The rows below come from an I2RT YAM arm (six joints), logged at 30 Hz.
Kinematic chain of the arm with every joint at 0, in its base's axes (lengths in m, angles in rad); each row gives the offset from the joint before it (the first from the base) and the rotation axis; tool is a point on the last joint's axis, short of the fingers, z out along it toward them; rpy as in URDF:
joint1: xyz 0 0 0.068 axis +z
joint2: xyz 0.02 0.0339 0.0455 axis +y
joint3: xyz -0.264 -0.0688 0 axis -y
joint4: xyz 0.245 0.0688 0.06 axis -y
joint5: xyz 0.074 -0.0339 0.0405 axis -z
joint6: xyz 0.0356 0 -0.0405 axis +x
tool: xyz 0 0 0 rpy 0 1.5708 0
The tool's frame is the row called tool.
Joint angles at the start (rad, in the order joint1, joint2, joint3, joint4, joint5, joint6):
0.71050 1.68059 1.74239 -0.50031 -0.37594 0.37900
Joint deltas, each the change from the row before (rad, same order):
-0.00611 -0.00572 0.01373 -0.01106 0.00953 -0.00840
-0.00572 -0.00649 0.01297 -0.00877 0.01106 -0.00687
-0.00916 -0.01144 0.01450 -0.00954 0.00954 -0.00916
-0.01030 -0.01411 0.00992 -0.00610 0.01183 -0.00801
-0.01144 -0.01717 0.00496 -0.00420 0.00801 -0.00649
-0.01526 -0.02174 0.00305 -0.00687 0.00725 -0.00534
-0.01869 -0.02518 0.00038 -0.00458 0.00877 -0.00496
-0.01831 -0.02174 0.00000 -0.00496 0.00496 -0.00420
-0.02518 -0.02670 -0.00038 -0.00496 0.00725 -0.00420
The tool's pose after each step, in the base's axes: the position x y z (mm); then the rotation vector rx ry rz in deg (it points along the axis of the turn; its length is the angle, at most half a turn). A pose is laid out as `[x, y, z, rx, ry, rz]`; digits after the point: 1 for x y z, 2 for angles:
[284.5, 258.5, 411.0, -34.35, 117.15, 59.11]
[284.2, 254.9, 416.8, -33.91, 116.38, 58.23]
[283.2, 249.2, 424.8, -33.43, 115.22, 57.31]
[282.1, 242.7, 432.5, -32.71, 114.02, 56.27]
[280.4, 235.6, 439.7, -32.00, 112.86, 55.44]
[278.1, 226.5, 447.4, -31.04, 111.75, 54.54]
[275.5, 216.0, 455.4, -29.80, 110.50, 53.47]
[273.3, 206.3, 462.0, -28.72, 109.51, 52.58]
[270.7, 193.9, 469.8, -27.16, 108.28, 51.33]

